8 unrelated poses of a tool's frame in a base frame.
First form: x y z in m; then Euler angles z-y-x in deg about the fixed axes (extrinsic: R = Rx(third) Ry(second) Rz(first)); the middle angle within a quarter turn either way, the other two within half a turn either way.
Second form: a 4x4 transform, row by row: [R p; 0 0 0 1], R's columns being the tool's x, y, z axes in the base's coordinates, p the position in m. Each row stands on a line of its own. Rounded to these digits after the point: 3 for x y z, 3 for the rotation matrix.
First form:
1: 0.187, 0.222, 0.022, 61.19, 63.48, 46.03
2: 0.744, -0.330, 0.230, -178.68, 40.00, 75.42
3: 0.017, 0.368, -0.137, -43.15, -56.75, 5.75
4: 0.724, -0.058, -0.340, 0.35, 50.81, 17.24
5: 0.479, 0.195, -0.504, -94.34, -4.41, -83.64
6: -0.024, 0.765, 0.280, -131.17, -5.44, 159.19
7: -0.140, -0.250, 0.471, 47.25, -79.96, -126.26
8: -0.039, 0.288, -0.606, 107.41, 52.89, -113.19
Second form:
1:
0.215, -0.391, 0.895, 0.187
0.919, -0.230, -0.321, 0.222
0.331, 0.891, 0.310, 0.022
0, 0, 0, 1

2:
-0.766, 0.018, 0.643, 0.744
-0.628, -0.237, -0.741, -0.330
0.139, -0.971, 0.193, 0.230
0, 0, 0, 1

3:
0.400, 0.375, -0.836, 0.017
-0.742, 0.669, -0.055, 0.368
0.539, 0.642, 0.546, -0.137
0, 0, 0, 1

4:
0.632, -0.004, 0.775, 0.724
0.236, 0.954, -0.187, -0.058
-0.738, 0.301, 0.604, -0.340
0, 0, 0, 1

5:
-0.075, 0.994, -0.077, 0.479
-0.116, 0.068, 0.991, 0.195
0.990, 0.084, 0.110, -0.504
0, 0, 0, 1

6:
-0.655, 0.749, -0.095, -0.024
0.726, 0.590, -0.354, 0.765
-0.209, -0.301, -0.931, 0.280
0, 0, 0, 1

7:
0.118, -0.128, -0.985, -0.140
0.105, -0.985, 0.141, -0.250
-0.987, -0.120, -0.103, 0.471
0, 0, 0, 1

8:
-0.181, -0.576, 0.797, -0.039
-0.156, 0.817, 0.555, 0.288
-0.971, -0.025, -0.238, -0.606
0, 0, 0, 1

